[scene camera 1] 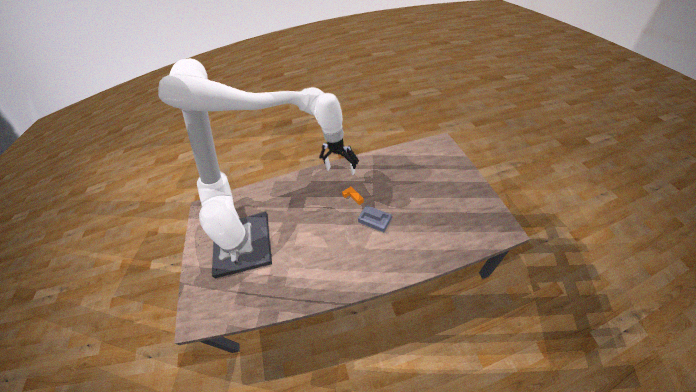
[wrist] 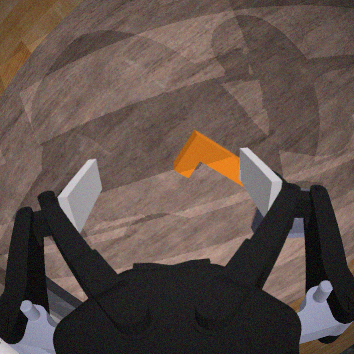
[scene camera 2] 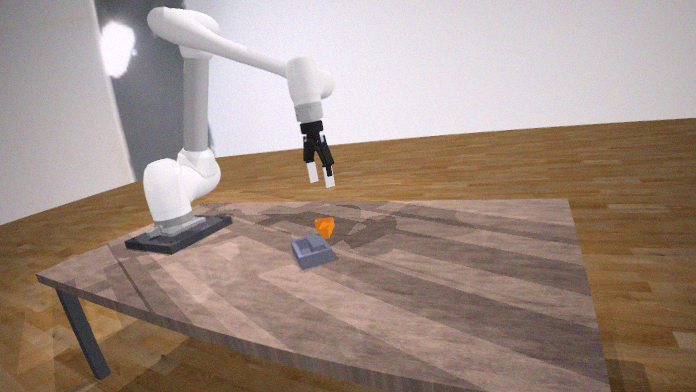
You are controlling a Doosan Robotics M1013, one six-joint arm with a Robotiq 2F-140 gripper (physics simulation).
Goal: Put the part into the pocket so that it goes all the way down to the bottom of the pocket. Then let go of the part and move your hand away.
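Pixels of known places: gripper, fingertip midpoint: point(scene camera 1: 341, 170) point(wrist: 168, 168) point(scene camera 2: 322, 184); arm's base at its link origin: point(scene camera 1: 236, 241) point(scene camera 2: 176, 227).
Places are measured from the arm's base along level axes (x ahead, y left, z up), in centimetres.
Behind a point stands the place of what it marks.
The orange L-shaped part point(scene camera 1: 354, 195) @(x 64.8, y 7.8, z -0.1 cm) point(scene camera 2: 325, 227) @(x 67.1, y 5.3, z -0.1 cm) point(wrist: 202, 152) @(x 63.9, y 12.0, z -0.1 cm) lies on the table, close beside the blue-grey block with the pocket. In the wrist view the right fingertip covers the end of its long arm. The pocket block point(scene camera 1: 375, 219) @(x 70.5, y -8.8, z -2.1 cm) point(scene camera 2: 312, 252) @(x 74.3, y -13.9, z 0.7 cm) stands on the table and its L-shaped pocket opens upward, with no part in it. In the wrist view the block is mostly hidden behind the right finger. My gripper point(scene camera 1: 340, 170) @(x 61.5, y 16.8, z 11.0 cm) point(scene camera 2: 320, 183) @(x 61.5, y 16.8, z 11.0 cm) point(wrist: 168, 168) @(x 61.5, y 16.8, z 11.0 cm) is open and empty. It hangs pointing down, well above the table, with the part below it.
The table point(scene camera 1: 310, 260) @(x 35.3, y -19.9, z -3.1 cm) point(scene camera 2: 450, 320) @(x 112.9, y -30.3, z -3.1 cm) carries the arm's dark base plate point(scene camera 1: 260, 250) @(x 12.8, y -9.1, z 0.1 cm) point(scene camera 2: 200, 235) @(x 17.2, y -2.6, z -1.5 cm) at its left side. The block stands on the near side of the part in both scene views. Shadows of the arm fall across the table.
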